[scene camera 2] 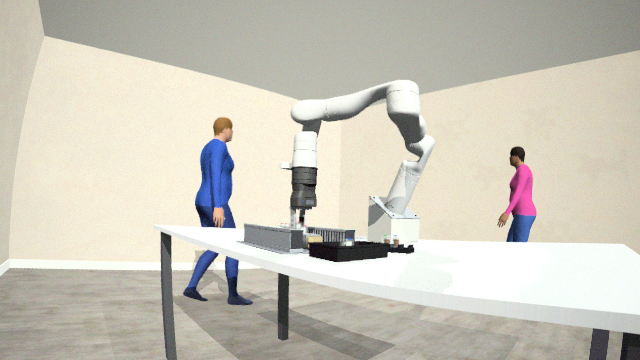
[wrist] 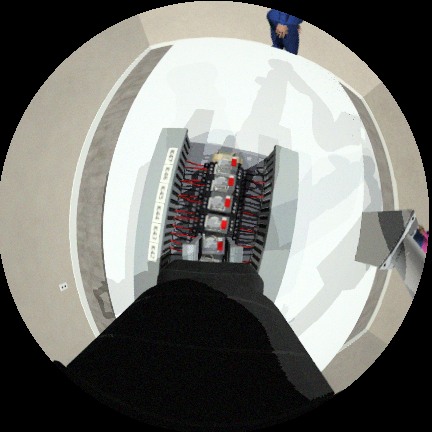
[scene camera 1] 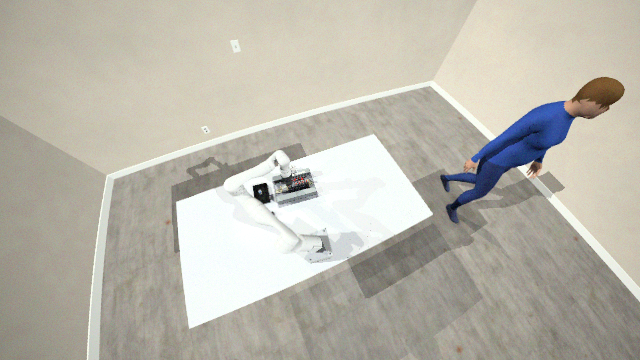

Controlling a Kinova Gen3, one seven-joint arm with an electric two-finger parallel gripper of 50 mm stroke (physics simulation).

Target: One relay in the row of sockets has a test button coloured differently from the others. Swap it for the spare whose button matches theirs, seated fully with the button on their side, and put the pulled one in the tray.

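Frame: origin at the arm's base, x ahead, y left, z up, level; centimetres.
Seen in the pictures: gripper, fingertip midpoint: [scene camera 2: 297,228] [wrist: 213,244] [scene camera 1: 292,184]; arm's base, origin of the base link: [scene camera 2: 393,208] [wrist: 400,248] [scene camera 1: 315,243].
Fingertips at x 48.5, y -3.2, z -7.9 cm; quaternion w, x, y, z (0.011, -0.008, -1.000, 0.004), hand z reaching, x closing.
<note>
Pixels of each thing's top centre, then the offset from my fingertips to it. Level surfaces: height alone.
- socket row, middle of its top: [wrist: 217,213] [scene camera 1: 298,184] dy -4.1, dx -0.6, dz -2.7 cm
- red-button relay, middle of its top: [wrist: 213,245] dy -0.3, dx +0.0, dz +2.0 cm
- blue-topped relay, middle of its top: [scene camera 2: 347,238] dy +24.9, dx +6.0, dz -1.3 cm
- black tray, middle of its top: [scene camera 2: 349,243] [scene camera 1: 261,193] dy +24.6, dx +4.5, dz -2.5 cm
- black holder, middle of its top: [scene camera 2: 395,244] dy +26.4, dx -14.0, dz -3.7 cm
- white table, its level: dz -6.0 cm
The socket row [wrist: 204,200] stands between two grey ducts, with clear relays [wrist: 219,202] whose visible buttons are red and on the right in the wrist view. My gripper [wrist: 213,244] [scene camera 2: 299,223] points down at the row's near end and is shut on a red-button relay [wrist: 212,245]. That relay is upright in line with the others, its button on their side; its seating depth cannot be told. A further relay beneath the gripper is mostly hidden. A blue-topped relay [scene camera 2: 348,242] lies in the black tray [scene camera 2: 345,254] [scene camera 1: 264,200]. Spares with green [scene camera 2: 386,240] and blue [scene camera 2: 395,240] tops stand behind the tray.
Grey slotted ducts [wrist: 172,135] [wrist: 285,200] flank the row, the left one with a label strip [wrist: 162,200]. Red wires run from the sockets to the ducts. A black holder [scene camera 2: 406,248] is beside the spares. The arm's base [scene camera 2: 405,230] stands on the white table [scene camera 1: 225,280]. People stand beyond the table.
</note>
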